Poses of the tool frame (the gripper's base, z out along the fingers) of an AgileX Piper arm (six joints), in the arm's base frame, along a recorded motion.
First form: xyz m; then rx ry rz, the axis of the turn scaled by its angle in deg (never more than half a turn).
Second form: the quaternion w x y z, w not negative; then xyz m. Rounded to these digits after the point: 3 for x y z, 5 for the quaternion.
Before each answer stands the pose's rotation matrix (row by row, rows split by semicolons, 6 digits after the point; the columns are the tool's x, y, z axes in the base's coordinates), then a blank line. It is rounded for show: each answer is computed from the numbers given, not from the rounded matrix.
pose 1, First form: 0.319, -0.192, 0.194, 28.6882, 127.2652, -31.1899
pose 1, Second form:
-0.618758 0.511110 0.596578; 0.177343 0.830685 -0.527742; -0.765302 -0.220746 -0.604635

0.38964, 0.19697, 0.87380, -0.21415, 0.319, -0.192, 0.194
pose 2, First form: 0.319, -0.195, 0.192, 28.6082, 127.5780, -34.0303
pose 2, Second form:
-0.631767 0.519395 0.575412; 0.163812 0.815009 -0.555811; -0.757652 -0.256884 -0.599979

0.38186, 0.19571, 0.87275, -0.23280, 0.319, -0.195, 0.192
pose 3, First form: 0.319, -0.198, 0.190, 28.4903, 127.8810, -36.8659
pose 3, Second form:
-0.645208 0.526212 0.553901; 0.150604 0.798370 -0.583030; -0.749016 -0.292756 -0.594364

0.37376, 0.19416, 0.87148, -0.25123, 0.319, -0.198, 0.190
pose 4, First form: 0.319, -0.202, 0.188, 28.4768, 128.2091, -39.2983
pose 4, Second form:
-0.657635 0.531748 0.533630; 0.141373 0.782882 -0.605896; -0.739953 -0.323018 -0.590025

0.36579, 0.19333, 0.87042, -0.26680, 0.319, -0.202, 0.188
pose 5, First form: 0.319, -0.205, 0.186, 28.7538, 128.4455, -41.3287
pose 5, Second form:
-0.666982 0.538765 0.514652; 0.137556 0.767908 -0.625616; -0.732266 -0.346481 -0.586292

0.35869, 0.19455, 0.86908, -0.27963, 0.319, -0.205, 0.186
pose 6, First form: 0.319, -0.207, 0.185, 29.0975, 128.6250, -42.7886
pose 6, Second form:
-0.673500 0.544780 0.499612; 0.136936 0.756148 -0.639913; -0.726393 -0.362567 -0.583865

0.35312, 0.19635, 0.86797, -0.28874, 0.319, -0.207, 0.185
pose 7, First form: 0.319, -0.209, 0.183, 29.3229, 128.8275, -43.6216
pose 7, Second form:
-0.678275 0.547822 0.489727; 0.137590 0.749368 -0.647701; -0.721811 -0.371938 -0.583653

0.34908, 0.19749, 0.86765, -0.29379, 0.319, -0.209, 0.183
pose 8, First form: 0.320, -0.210, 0.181, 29.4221, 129.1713, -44.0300
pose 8, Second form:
-0.683349 0.547904 0.482530; 0.139124 0.746529 -0.650646; -0.716713 -0.377487 -0.586366

0.34526, 0.19779, 0.86837, -0.29600, 0.320, -0.210, 0.181
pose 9, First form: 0.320, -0.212, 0.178, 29.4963, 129.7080, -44.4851
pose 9, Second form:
-0.690732 0.546775 0.473209; 0.141259 0.743828 -0.653273; -0.709179 -0.384392 -0.591023

0.33988, 0.19778, 0.86971, -0.29828, 0.320, -0.212, 0.178
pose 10, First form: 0.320, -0.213, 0.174, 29.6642, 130.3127, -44.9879
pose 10, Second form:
-0.698663 0.546209 0.462089; 0.144797 0.740456 -0.656322; -0.700646 -0.391638 -0.596419

0.33368, 0.19831, 0.87114, -0.30074, 0.320, -0.213, 0.174
